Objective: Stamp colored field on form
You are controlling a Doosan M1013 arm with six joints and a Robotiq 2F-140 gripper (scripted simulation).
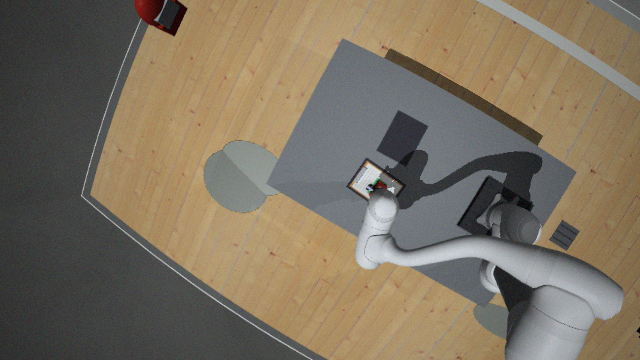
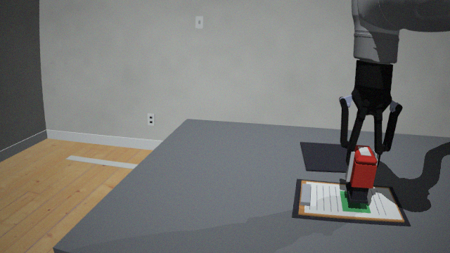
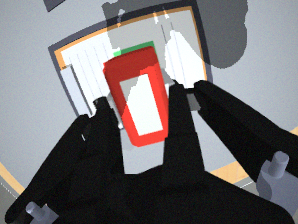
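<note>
My gripper is now 2 cm above the red stamp. Round my hand: dark mat: 5 cm ahead, 28 cm to the right, 9 cm below; form: 2 cm ahead, 1 cm to the right, 8 cm below.
</note>
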